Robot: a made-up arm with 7 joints.
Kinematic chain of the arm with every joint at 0, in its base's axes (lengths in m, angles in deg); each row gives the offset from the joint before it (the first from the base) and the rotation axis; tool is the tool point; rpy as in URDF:
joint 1: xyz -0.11 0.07 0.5 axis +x
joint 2: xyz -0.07 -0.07 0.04 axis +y
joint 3: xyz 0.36 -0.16 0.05 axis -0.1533 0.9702 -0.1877
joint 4: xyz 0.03 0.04 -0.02 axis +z
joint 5: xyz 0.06 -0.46 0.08 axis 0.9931 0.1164 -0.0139
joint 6: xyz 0 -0.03 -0.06 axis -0.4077 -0.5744 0.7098
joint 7: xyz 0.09 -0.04 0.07 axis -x
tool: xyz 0.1 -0.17 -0.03 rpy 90 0 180
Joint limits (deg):
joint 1: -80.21..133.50
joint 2: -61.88..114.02
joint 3: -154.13..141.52
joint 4: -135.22..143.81
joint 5: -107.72..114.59
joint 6: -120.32..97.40
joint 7: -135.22..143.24
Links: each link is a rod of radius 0.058 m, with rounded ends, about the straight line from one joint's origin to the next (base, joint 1, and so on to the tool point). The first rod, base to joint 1, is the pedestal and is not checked.
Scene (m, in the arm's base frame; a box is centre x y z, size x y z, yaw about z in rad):
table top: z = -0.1
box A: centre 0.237 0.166 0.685 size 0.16 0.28 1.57 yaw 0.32
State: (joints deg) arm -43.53 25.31 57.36 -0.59 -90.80 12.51 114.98
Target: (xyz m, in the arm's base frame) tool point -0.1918 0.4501 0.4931
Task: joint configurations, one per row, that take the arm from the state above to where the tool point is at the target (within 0.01 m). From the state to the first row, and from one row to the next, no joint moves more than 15 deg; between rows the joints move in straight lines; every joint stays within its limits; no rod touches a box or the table.
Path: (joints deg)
1: -36.92 25.80 44.40 -3.96 -86.51 13.76 120.39
2: -30.30 26.29 31.44 -7.32 -82.22 15.01 125.79
3: -23.69 26.78 18.48 -10.69 -77.93 16.27 131.20
4: -17.08 27.27 5.53 -14.06 -73.64 17.52 136.60
5: -24.09 30.45 4.05 -27.52 -67.08 11.97 131.59
6: -31.11 33.64 2.57 -40.98 -60.51 6.42 126.57
7: -38.12 36.82 1.09 -54.45 -53.95 0.88 121.55
8: -45.14 40.01 -0.39 -67.91 -47.38 -4.67 116.54
9: -52.15 43.20 -1.87 -81.37 -40.82 -10.22 111.52
10: -59.17 46.38 -3.35 -94.83 -34.26 -15.76 106.50
11: -66.18 49.57 -4.83 -108.30 -27.69 -21.31 101.49
12: -73.20 52.75 -6.31 -121.76 -21.13 -26.85 96.47
13: -80.21 55.94 -7.79 -135.22 -14.56 -32.40 91.45

